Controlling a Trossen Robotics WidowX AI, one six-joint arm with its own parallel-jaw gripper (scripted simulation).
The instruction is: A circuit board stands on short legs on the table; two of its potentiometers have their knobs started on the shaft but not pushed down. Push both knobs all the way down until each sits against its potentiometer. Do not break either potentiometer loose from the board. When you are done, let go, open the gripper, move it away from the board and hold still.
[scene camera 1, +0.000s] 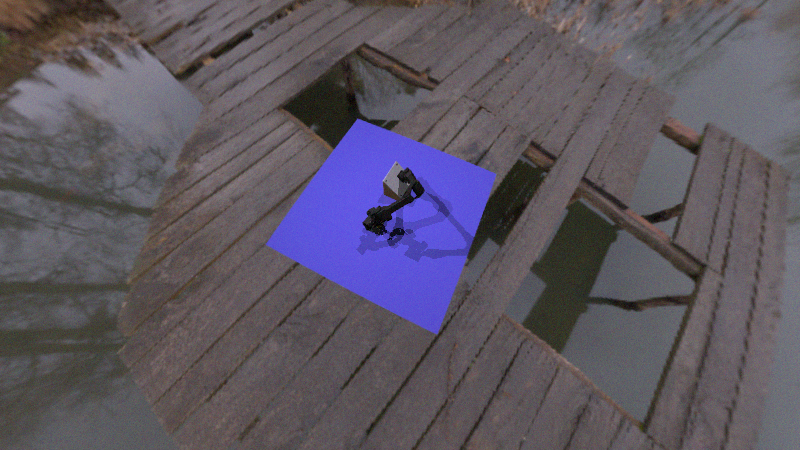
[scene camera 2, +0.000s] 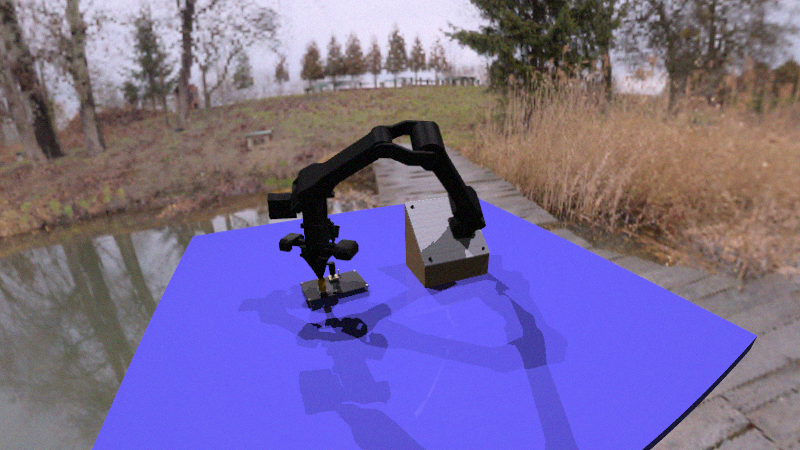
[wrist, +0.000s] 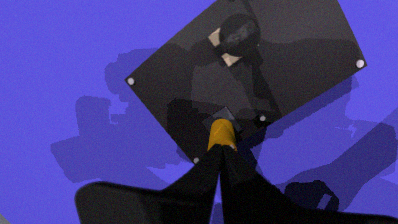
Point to a dark knob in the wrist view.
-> At 239,35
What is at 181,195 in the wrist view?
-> My gripper.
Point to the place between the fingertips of my gripper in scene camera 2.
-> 320,278
